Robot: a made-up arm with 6 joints.
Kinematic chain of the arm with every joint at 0, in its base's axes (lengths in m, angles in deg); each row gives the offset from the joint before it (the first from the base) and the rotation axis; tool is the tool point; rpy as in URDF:
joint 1: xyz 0 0 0.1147 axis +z
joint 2: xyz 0 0 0 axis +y
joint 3: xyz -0.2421 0 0.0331 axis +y
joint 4: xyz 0.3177 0 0.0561 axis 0.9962 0 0.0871
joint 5: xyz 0 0 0 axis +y
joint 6: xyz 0.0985 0 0.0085 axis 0.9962 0 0.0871
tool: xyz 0 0 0 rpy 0 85 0
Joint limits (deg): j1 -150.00..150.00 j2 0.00..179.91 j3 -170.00..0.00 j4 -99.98..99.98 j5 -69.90..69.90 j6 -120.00..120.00
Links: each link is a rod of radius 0.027 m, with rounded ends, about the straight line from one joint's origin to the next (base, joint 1, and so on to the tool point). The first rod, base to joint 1, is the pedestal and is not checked.
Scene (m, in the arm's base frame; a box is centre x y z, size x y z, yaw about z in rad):
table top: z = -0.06
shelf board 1: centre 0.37 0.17 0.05 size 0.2 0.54 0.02 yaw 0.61
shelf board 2: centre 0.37 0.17 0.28 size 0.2 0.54 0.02 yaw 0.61
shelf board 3: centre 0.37 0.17 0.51 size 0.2 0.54 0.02 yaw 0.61
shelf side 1: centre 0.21 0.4 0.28 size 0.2 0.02 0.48 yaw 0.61
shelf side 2: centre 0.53 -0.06 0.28 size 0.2 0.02 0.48 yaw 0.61
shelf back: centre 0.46 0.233 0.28 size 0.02 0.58 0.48 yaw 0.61
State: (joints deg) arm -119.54 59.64 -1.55 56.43 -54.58 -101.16
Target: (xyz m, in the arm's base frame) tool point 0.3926 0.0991 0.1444
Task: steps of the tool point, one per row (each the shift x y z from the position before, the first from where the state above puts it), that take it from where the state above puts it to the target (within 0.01 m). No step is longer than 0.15 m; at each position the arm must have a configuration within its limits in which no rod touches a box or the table.
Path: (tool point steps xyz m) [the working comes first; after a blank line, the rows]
Joints at the target: 18.87 94.32 -48.42 36.86 -34.11 -101.16
Straight joint move there: clear.

1: 0.0337 -0.0546 0.0098
2: 0.0511 -0.0450 0.0091
3: 0.0657 -0.0301 0.0084
4: 0.0756 -0.0110 0.0076
5: 0.0799 0.0111 0.0068
6: 0.0778 0.0345 0.0060
7: 0.0687 0.0570 0.0052
8: 0.0534 0.0768 0.0043
9: 0.0324 0.0924 0.0035
10: 0.0072 0.1018 0.0025

